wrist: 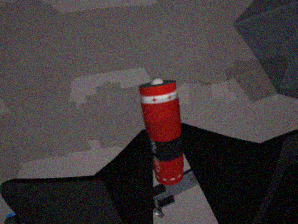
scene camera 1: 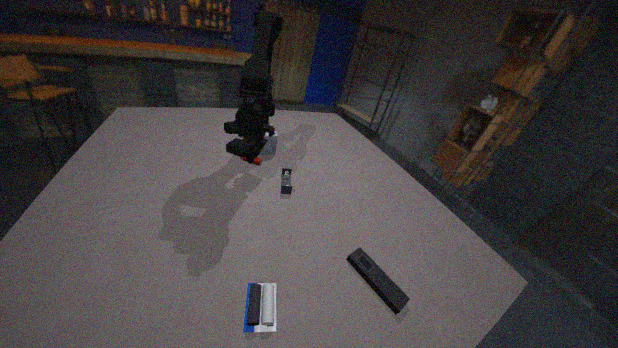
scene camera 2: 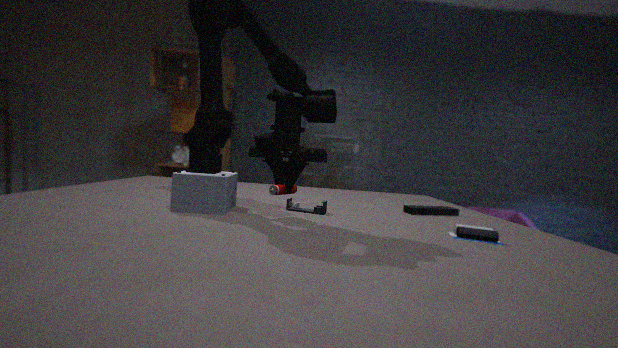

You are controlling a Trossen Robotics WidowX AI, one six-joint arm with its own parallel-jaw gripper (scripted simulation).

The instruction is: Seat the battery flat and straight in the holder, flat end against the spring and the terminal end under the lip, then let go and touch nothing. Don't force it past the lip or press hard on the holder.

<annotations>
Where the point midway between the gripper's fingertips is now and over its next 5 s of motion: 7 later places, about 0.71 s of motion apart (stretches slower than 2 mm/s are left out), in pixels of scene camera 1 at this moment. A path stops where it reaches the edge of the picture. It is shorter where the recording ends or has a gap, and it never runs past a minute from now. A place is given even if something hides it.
The gripper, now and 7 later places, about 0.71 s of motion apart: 251, 161; 276, 164; 289, 167; 287, 177; 287, 180; 286, 180; 286, 177; 287, 179
</annotations>
